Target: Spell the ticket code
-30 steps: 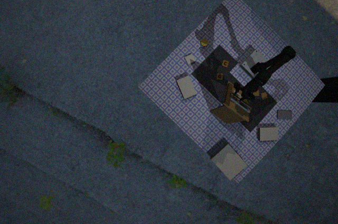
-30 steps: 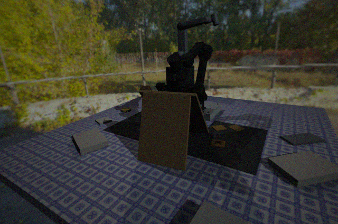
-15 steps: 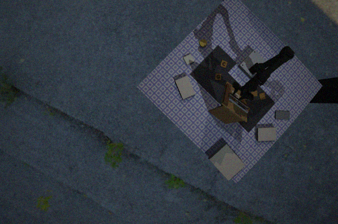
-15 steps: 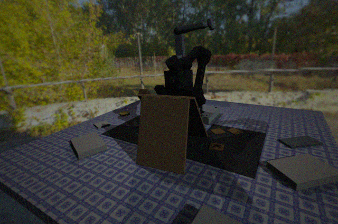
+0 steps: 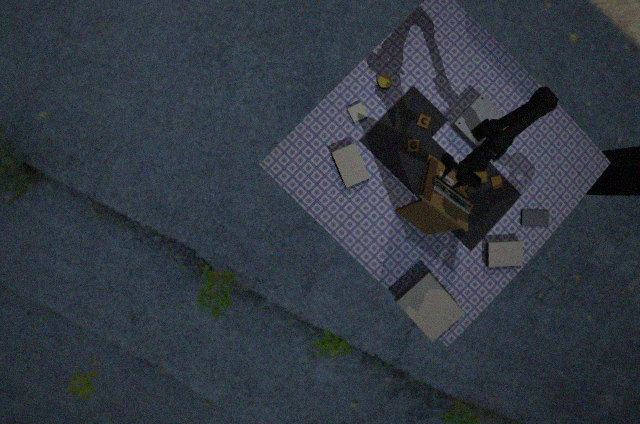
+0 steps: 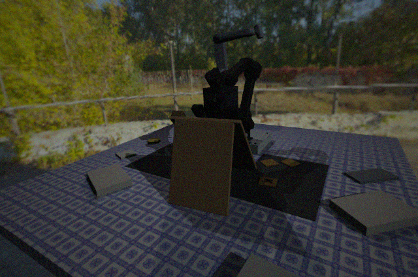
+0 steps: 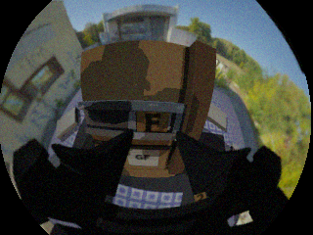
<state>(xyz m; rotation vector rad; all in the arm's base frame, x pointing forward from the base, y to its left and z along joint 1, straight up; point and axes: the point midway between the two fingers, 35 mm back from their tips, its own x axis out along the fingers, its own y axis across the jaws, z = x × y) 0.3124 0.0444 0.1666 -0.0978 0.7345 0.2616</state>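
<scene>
The letter tile marked f is 2 cm ahead of my gripper tip, 1 cm to the left of it and 2 cm below it. Also, from my gripper tip: letter tile marked g 5 cm behind, 20 cm to the right, 18 cm below; then brown letter board 3 cm ahead, 5 cm to the left, 9 cm below; then dark mat 13 cm behind, 3 cm to the right, 19 cm below.
</scene>
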